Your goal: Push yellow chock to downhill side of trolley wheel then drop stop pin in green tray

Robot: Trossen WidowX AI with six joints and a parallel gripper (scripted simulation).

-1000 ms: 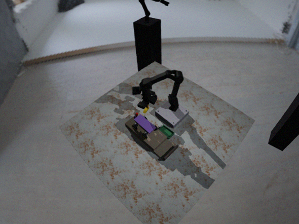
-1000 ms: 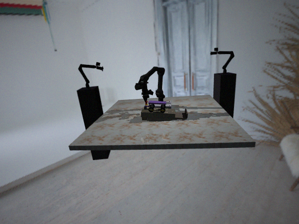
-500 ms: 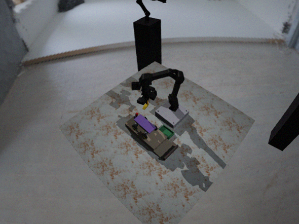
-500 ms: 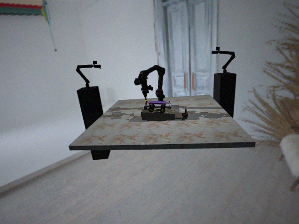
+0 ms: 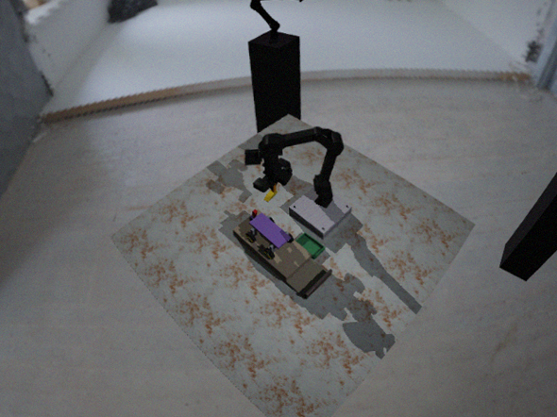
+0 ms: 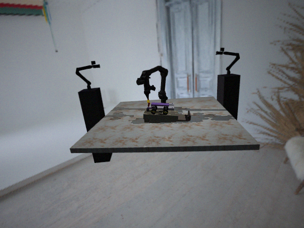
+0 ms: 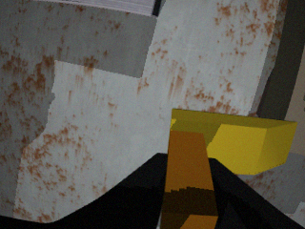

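The yellow chock is 2 cm ahead of my gripper tip and 1 cm below it. Round my gripper tip: ramp: 18 cm ahead, 13 cm below, 11 cm to the left; red-headed stop pin: 14 cm ahead, 4 cm below; purple-topped trolley: 18 cm ahead, 10 cm to the left, 6 cm below.
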